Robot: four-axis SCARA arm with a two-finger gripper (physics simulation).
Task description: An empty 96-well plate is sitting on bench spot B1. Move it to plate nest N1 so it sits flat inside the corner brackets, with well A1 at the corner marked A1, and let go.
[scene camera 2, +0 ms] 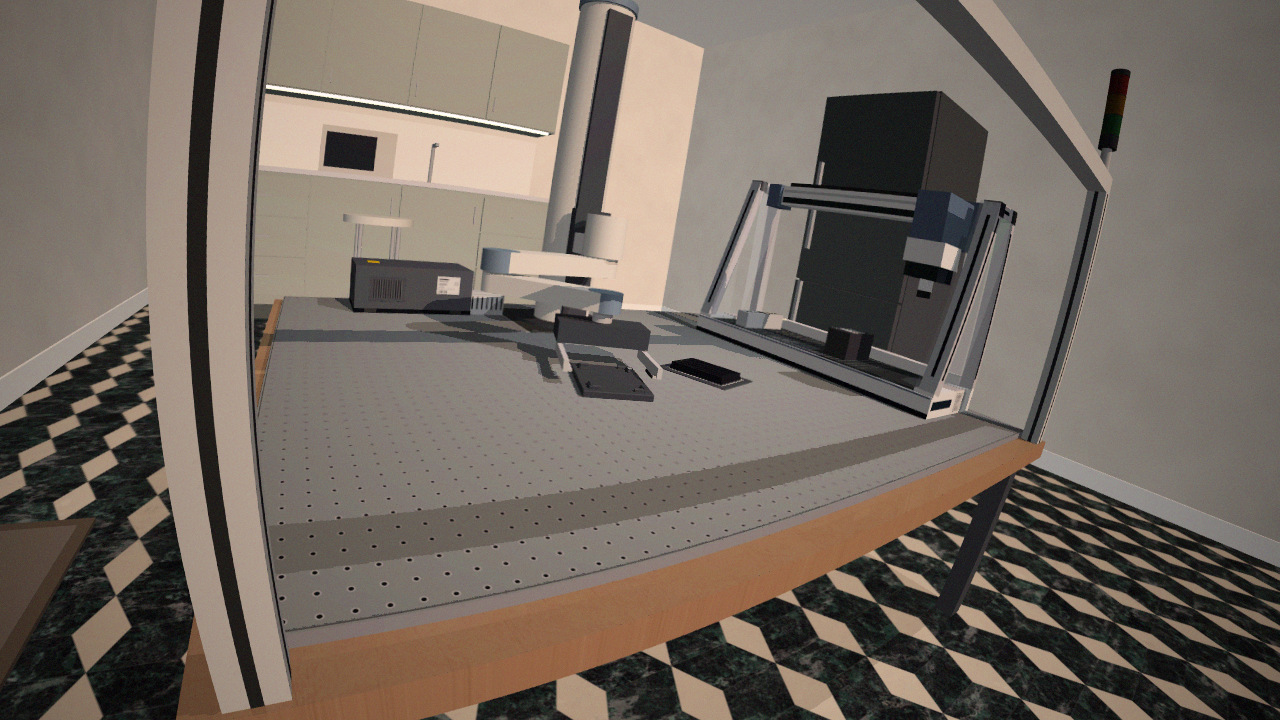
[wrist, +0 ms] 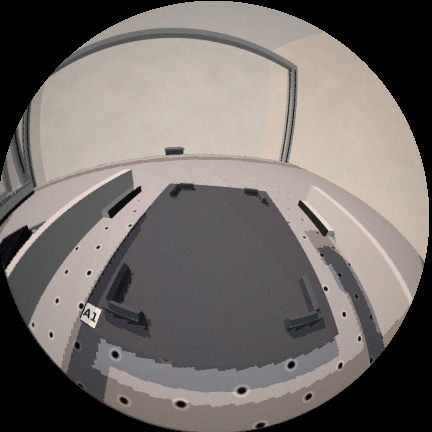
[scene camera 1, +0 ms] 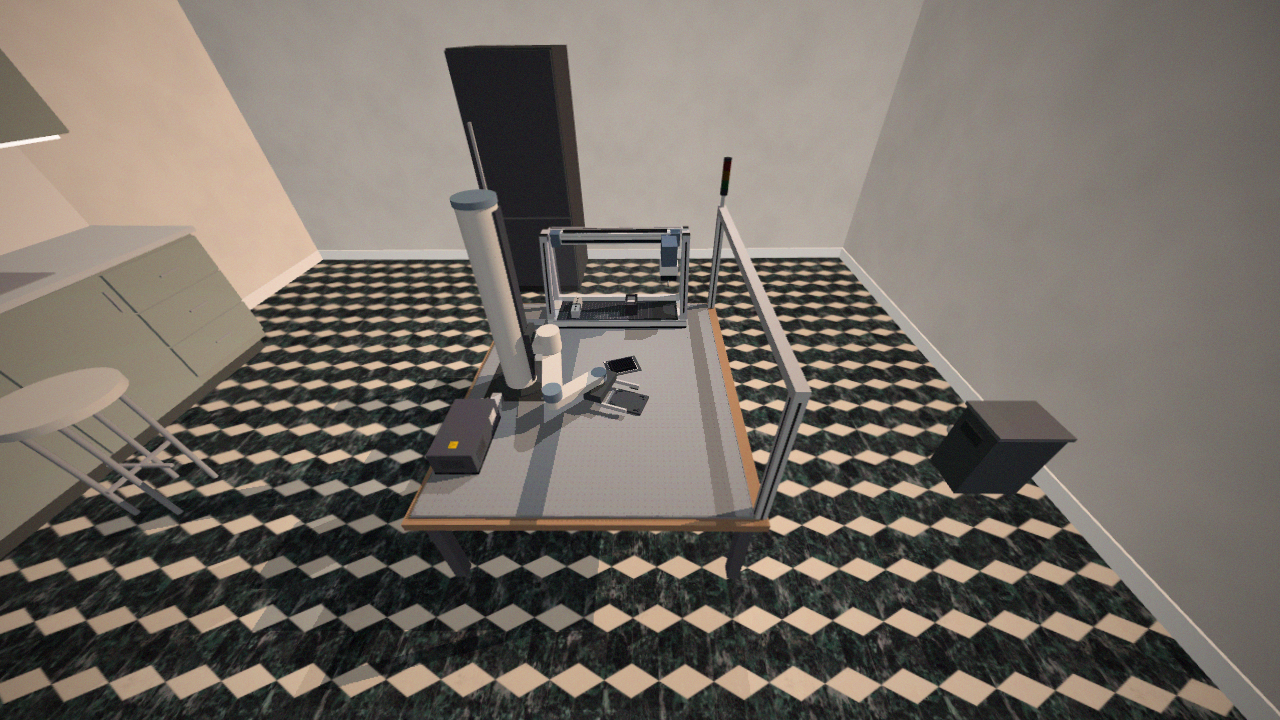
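Pixels of known places: gripper, fingertip midpoint: (scene camera 2: pixel 613 370) (wrist: pixel 222 182) (scene camera 1: pixel 633 398); arm's base at its link origin: (scene camera 1: pixel 522 381).
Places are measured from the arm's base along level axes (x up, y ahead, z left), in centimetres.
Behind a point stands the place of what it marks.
The black 96-well plate (scene camera 1: pixel 623 364) {x 2.5, y 50.0, z 10.4 cm} (scene camera 2: pixel 705 370) {x 2.9, y 51.5, z 8.4 cm} sits flat on the outlined bench spot beside the nest; part of it shows at the left edge of the wrist view (wrist: pixel 14 246). The dark plate nest (scene camera 1: pixel 629 402) {x 2.5, y 54.0, z -17.0 cm} (scene camera 2: pixel 613 380) {x 2.5, y 54.7, z -15.8 cm} (wrist: pixel 220 270) {x 2.5, y 49.7, z -14.7 cm} has corner brackets and no plate in it. A white A1 label (wrist: pixel 90 315) marks its near left corner in the wrist view. My gripper (scene camera 1: pixel 631 399) {x 4.7, y 55.7, z -16.7 cm} (scene camera 2: pixel 612 368) {x 4.7, y 55.7, z -16.7 cm} (wrist: pixel 222 182) {x 4.7, y 55.7, z -16.7 cm} is open and empty, its fingers low over the nest, one toward each side. The gap between fingers and bench is hard to judge.
A gantry frame (scene camera 1: pixel 617 323) {x 4.5, y 45.1, z 45.0 cm} (scene camera 2: pixel 814 360) {x 4.8, y 51.8, z 45.0 cm} stands at the table's far end, with a small dark block (scene camera 2: pixel 848 343) {x 10.6, y 56.4, z 51.6 cm} on its deck. A dark control box (scene camera 1: pixel 463 435) {x 12.8, y -9.7, z -45.3 cm} (scene camera 2: pixel 411 284) {x 8.7, y -3.5, z -41.1 cm} stands near the arm's column (scene camera 1: pixel 494 295) {x 53.3, y 1.0, z -7.5 cm} (scene camera 2: pixel 572 134) {x 50.9, y 4.1, z -6.3 cm}. A rail frame (scene camera 1: pixel 760 295) {x 62.0, y 102.1, z -23.3 cm} runs along one table side.
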